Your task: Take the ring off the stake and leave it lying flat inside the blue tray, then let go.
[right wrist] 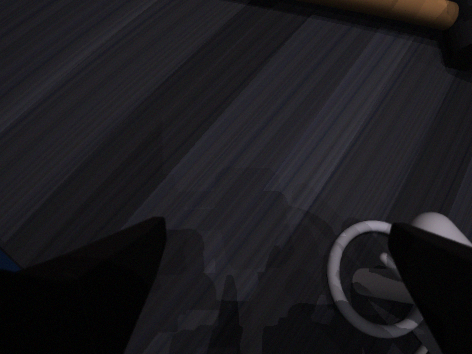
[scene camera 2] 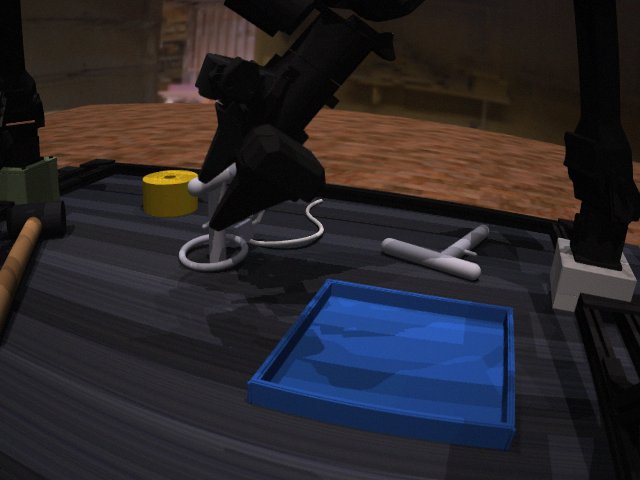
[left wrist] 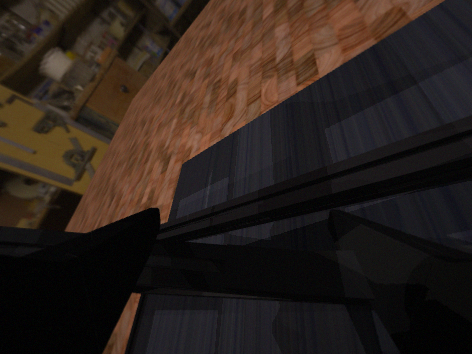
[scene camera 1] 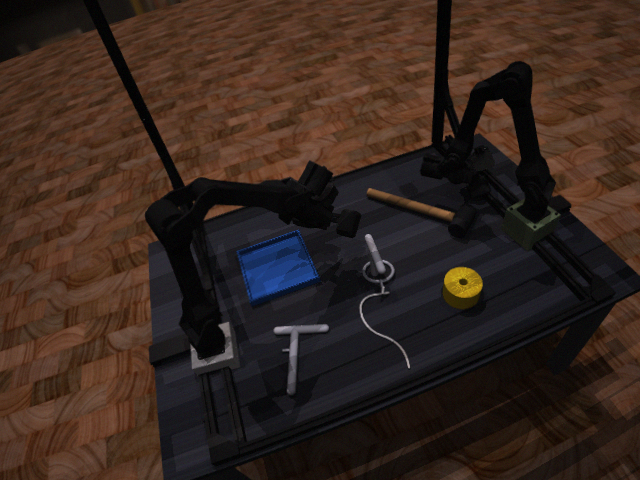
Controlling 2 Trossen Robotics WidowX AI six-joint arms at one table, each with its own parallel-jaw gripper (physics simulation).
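Seen in the pictures: left gripper, fingertip midpoint: [left wrist: 245, 217]; right gripper, fingertip midpoint: [right wrist: 277, 231] [scene camera 2: 206, 203]; left arm's base, origin of the base link: [scene camera 2: 22, 162] [scene camera 1: 533, 211]; right arm's base, origin of the base link: [scene camera 2: 595, 257] [scene camera 1: 210, 344].
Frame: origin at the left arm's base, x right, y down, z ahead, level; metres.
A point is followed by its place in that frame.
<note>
A white ring [scene camera 1: 366, 273] {x 0.127, y 0.065, z 0.455 m} [scene camera 2: 188, 257] {x 0.150, y 0.070, z 0.400 m} [right wrist: 333, 270] {x 0.155, y 0.069, z 0.436 m} lies flat on the table around the foot of a pale, leaning stake [scene camera 1: 374, 251] {x 0.108, y -0.028, z 0.435 m} [scene camera 2: 217, 245] {x 0.133, y 0.056, z 0.432 m}. A white cord [scene camera 1: 375, 329] {x -0.027, y 0.073, z 0.524 m} [scene camera 2: 309, 235] {x 0.043, y 0.068, z 0.523 m} trails from the ring. The blue tray [scene camera 1: 270, 241] {x 0.380, y 0.062, z 0.622 m} [scene camera 2: 375, 419] {x 0.386, y 0.068, z 0.625 m} is empty, to the left of the stake in scene camera 1. My right gripper [scene camera 1: 342, 220] {x 0.228, y -0.023, z 0.455 m} [scene camera 2: 228, 200] {x 0.228, y -0.023, z 0.455 m} [right wrist: 277, 231] {x 0.228, y -0.023, z 0.455 m} is open and empty, hanging close above and beside the top of the stake. My left gripper [scene camera 1: 434, 164] [left wrist: 245, 217] {x 0.264, y 0.022, z -0.052 m} is open and empty, far off at the back edge of the table.
A white T-shaped piece [scene camera 1: 294, 343] {x 0.042, y 0.060, z 0.704 m} [scene camera 2: 432, 259] {x 0.084, y 0.066, z 0.675 m} lies in front of the tray. A yellow spool [scene camera 1: 462, 286] {x -0.062, y 0.030, z 0.298 m} [scene camera 2: 170, 192] {x -0.012, y 0.042, z 0.307 m} stands to the right of the stake. A wooden-handled hammer [scene camera 1: 409, 205] {x 0.257, y 0.052, z 0.218 m} lies at the back. Black frame posts [scene camera 1: 442, 71] {x 0.447, y -0.213, z -0.047 m} rise behind the dark table [scene camera 1: 461, 343] {x -0.159, y 0.080, z 0.376 m}.
</note>
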